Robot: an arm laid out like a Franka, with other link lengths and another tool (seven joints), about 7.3 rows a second.
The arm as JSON. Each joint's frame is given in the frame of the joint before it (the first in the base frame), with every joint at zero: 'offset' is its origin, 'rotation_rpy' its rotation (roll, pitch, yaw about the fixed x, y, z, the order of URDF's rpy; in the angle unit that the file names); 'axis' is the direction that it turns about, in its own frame. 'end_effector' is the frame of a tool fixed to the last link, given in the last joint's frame.
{
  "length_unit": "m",
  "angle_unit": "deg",
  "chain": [
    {
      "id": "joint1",
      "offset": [
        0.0,
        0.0,
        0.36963
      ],
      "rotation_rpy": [
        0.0,
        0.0,
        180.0
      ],
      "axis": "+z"
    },
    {
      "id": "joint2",
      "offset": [
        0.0,
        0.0,
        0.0
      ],
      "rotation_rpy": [
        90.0,
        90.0,
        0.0
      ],
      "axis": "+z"
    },
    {
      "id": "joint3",
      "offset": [
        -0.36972,
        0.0,
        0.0
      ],
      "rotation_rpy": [
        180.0,
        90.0,
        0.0
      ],
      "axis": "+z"
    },
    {
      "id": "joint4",
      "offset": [
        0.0,
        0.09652,
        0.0
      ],
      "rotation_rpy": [
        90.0,
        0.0,
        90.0
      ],
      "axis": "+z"
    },
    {
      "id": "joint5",
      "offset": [
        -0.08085,
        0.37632,
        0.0
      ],
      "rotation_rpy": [
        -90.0,
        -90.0,
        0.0
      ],
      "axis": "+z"
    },
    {
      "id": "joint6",
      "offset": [
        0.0,
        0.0,
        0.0
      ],
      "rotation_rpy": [
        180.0,
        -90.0,
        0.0
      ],
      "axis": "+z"
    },
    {
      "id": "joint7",
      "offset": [
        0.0,
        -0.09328,
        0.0
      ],
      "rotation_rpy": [
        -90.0,
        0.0,
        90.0
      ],
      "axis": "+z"
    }
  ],
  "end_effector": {
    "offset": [
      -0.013,
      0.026,
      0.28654
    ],
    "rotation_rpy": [
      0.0,
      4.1,
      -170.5
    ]
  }
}
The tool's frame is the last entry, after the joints.
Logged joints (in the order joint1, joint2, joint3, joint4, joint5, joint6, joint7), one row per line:
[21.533, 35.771, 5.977, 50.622, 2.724, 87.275, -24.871]
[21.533, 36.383, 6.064, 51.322, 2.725, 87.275, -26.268]
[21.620, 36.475, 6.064, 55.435, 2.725, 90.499, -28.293]
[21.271, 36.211, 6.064, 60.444, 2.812, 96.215, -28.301]
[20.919, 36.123, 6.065, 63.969, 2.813, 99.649, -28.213]
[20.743, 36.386, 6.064, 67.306, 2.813, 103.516, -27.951]
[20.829, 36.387, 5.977, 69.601, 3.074, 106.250, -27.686]
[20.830, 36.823, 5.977, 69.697, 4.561, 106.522, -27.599]
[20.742, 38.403, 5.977, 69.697, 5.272, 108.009, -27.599]
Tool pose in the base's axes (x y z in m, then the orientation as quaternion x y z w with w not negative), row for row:
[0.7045, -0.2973, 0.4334, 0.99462, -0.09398, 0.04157, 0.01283]
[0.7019, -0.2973, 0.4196, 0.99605, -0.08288, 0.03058, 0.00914]
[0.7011, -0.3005, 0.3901, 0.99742, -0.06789, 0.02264, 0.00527]
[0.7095, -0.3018, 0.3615, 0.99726, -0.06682, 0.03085, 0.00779]
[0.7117, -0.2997, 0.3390, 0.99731, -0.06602, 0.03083, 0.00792]
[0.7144, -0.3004, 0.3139, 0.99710, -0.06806, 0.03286, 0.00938]
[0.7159, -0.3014, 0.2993, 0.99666, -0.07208, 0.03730, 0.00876]
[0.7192, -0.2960, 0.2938, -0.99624, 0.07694, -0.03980, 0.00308]
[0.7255, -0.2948, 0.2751, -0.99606, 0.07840, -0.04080, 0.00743]
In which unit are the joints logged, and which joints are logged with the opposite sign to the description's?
The joints are logged in degrees. Opposite sign: joint1, joint3, joint4.
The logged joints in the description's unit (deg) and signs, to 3 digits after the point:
[-21.533, 35.771, -5.977, -50.622, 2.724, 87.275, -24.871]
[-21.533, 36.383, -6.064, -51.322, 2.725, 87.275, -26.268]
[-21.620, 36.475, -6.064, -55.435, 2.725, 90.499, -28.293]
[-21.271, 36.211, -6.064, -60.444, 2.812, 96.215, -28.301]
[-20.919, 36.123, -6.065, -63.969, 2.813, 99.649, -28.213]
[-20.743, 36.386, -6.064, -67.306, 2.813, 103.516, -27.951]
[-20.829, 36.387, -5.977, -69.601, 3.074, 106.250, -27.686]
[-20.830, 36.823, -5.977, -69.697, 4.561, 106.522, -27.599]
[-20.742, 38.403, -5.977, -69.697, 5.272, 108.009, -27.599]

